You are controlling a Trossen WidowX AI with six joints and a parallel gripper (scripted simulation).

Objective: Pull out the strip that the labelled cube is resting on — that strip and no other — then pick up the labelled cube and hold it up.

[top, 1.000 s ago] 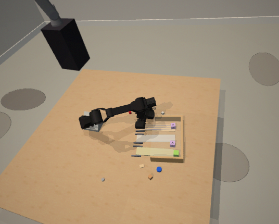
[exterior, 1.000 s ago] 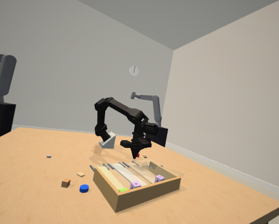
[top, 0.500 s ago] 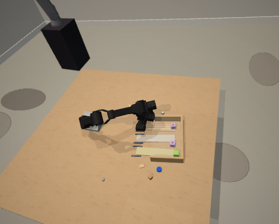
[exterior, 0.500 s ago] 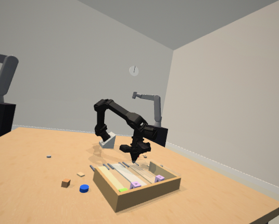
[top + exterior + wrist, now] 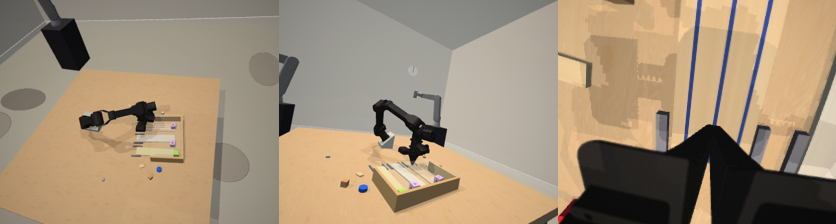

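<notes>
Right now my gripper tip is 90 mm short of the blue-lined strip and 20 mm to the right of it. Round my gripper tip: red piece (150 mm behind, 100 mm to the left); blue disc (190 mm ahead, 270 mm to the right); white piece (90 mm ahead, 150 mm to the left).
</notes>
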